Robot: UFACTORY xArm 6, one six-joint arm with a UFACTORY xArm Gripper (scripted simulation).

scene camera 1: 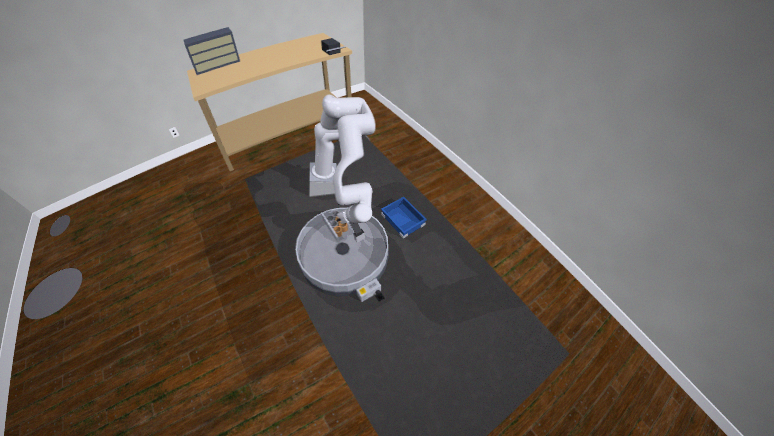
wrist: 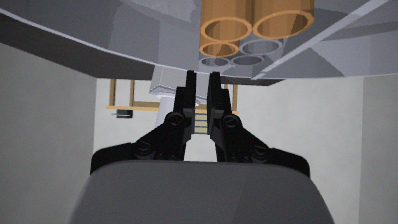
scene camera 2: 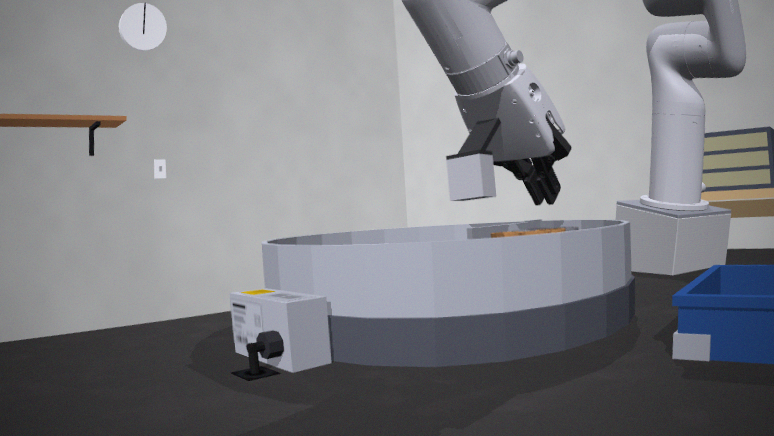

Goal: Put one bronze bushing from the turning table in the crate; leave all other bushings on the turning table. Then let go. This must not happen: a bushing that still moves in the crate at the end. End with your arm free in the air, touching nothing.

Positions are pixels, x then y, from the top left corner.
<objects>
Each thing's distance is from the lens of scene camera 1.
blue crate (scene camera 1: 402, 215): 156 cm
round grey turning table (scene camera 1: 344, 262): 135 cm
The marked spots on the blue crate and the round grey turning table are 42 cm apart.
</objects>
